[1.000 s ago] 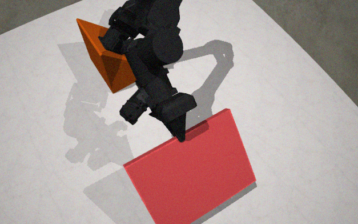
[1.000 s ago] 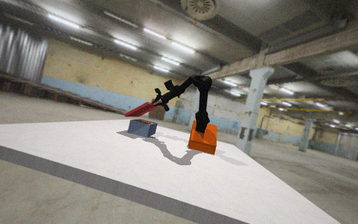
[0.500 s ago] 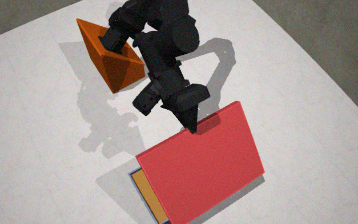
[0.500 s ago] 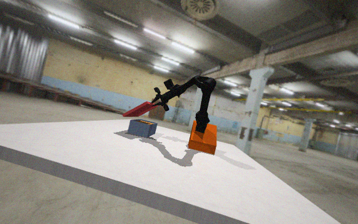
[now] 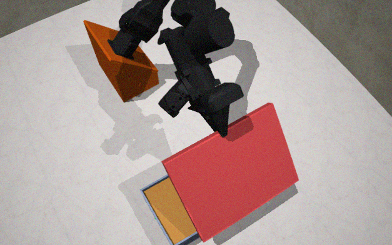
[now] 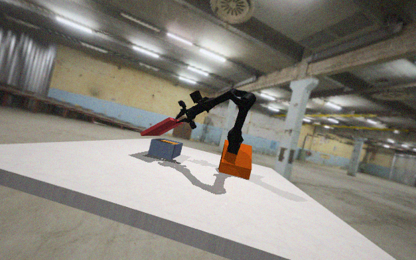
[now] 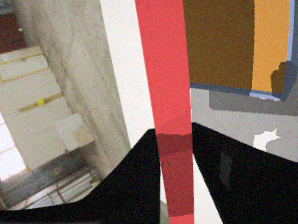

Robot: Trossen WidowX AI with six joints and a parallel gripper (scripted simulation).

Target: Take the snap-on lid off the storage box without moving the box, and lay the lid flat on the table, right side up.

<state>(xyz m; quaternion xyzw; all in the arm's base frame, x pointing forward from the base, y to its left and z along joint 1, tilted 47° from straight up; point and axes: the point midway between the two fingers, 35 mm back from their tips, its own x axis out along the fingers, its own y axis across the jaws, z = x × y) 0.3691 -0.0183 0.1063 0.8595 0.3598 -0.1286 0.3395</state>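
Right now the red lid is 7 cm ahead of my gripper tip and 5 cm below it. From my gripper tip the other things lie so: storage box (4 cm ahead, 8 cm to the right, 19 cm below).
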